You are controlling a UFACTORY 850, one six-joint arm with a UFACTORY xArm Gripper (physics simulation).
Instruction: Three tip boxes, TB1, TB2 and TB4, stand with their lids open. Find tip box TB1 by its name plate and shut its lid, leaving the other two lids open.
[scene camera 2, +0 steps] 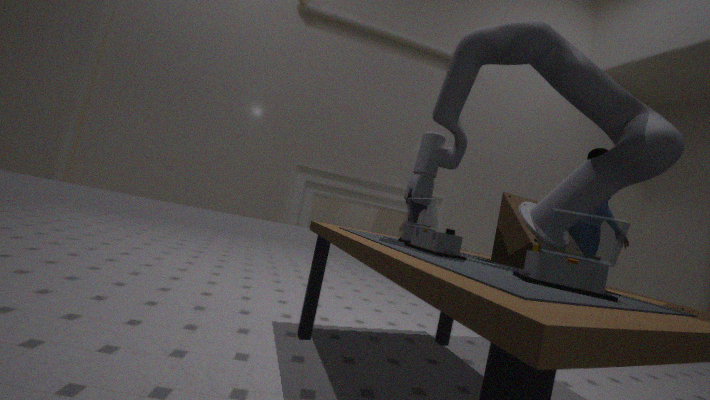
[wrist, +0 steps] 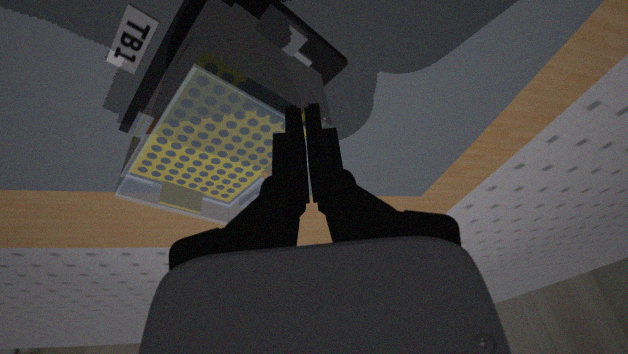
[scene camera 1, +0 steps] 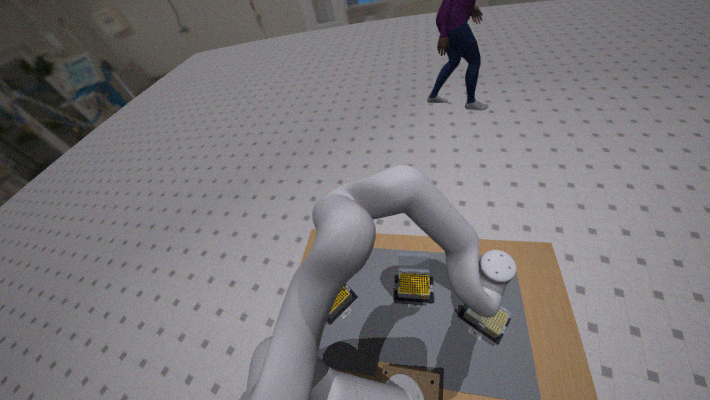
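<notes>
Tip box TB1 [scene camera 1: 501,321] [wrist: 240,150], its name plate [wrist: 132,39] readable in the wrist view, holds a yellow tip rack. Its clear lid [wrist: 172,197] is raised; I cannot tell its exact tilt. My gripper [scene camera 2: 414,220] [wrist: 304,125] is shut and empty, low at TB1, its fingertips overlapping the lid's right edge in the wrist view; contact is unclear. The arm hides the gripper in scene camera 1. The middle tip box [scene camera 1: 414,286] has its clear lid [scene camera 1: 414,262] open. The left tip box [scene camera 1: 341,302] [scene camera 2: 565,270] also has its lid [scene camera 2: 619,242] open. Their plates are too small to read.
The boxes stand on a grey mat [scene camera 1: 505,370] [wrist: 425,125] on a wooden table [scene camera 1: 555,300] [scene camera 2: 450,285]. The arm passes over the left box in scene camera 1. A brown panel [scene camera 2: 511,225] stands by the arm's base. A person [scene camera 1: 462,42] is on the floor beyond the table.
</notes>
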